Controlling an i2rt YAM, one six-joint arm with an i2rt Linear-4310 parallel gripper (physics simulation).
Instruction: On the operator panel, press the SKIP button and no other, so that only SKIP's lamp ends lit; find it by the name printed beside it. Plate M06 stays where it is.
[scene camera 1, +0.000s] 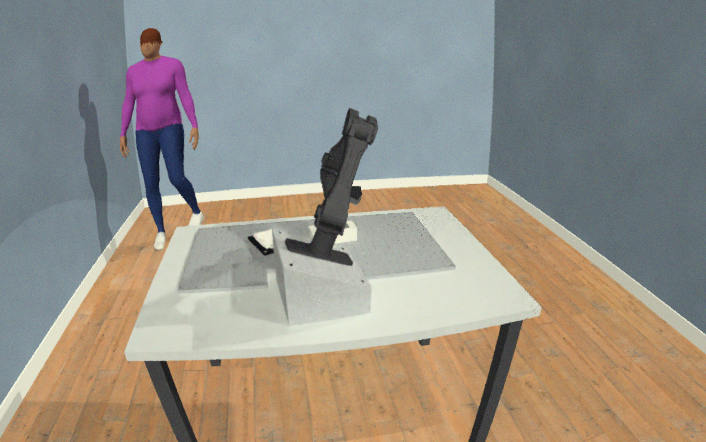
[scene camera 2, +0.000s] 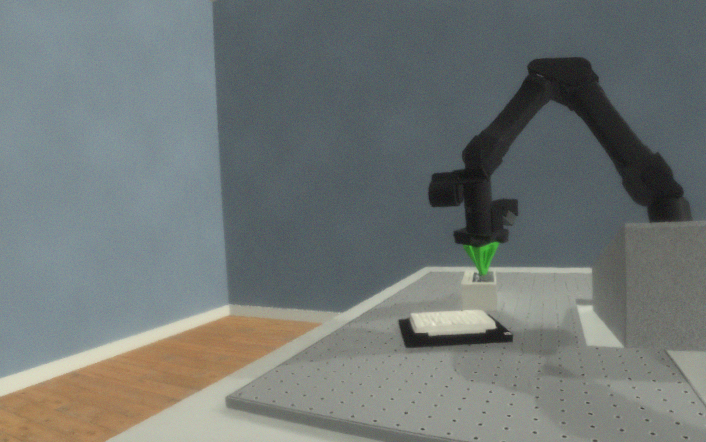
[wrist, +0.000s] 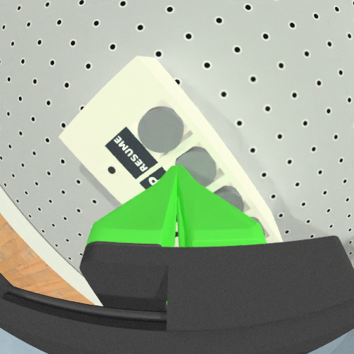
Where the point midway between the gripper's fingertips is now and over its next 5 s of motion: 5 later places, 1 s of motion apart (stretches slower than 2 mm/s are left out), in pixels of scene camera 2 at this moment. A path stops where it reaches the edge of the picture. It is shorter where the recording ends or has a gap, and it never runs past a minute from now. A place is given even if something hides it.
The gripper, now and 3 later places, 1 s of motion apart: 483, 274; 486, 273; 488, 272; 492, 266
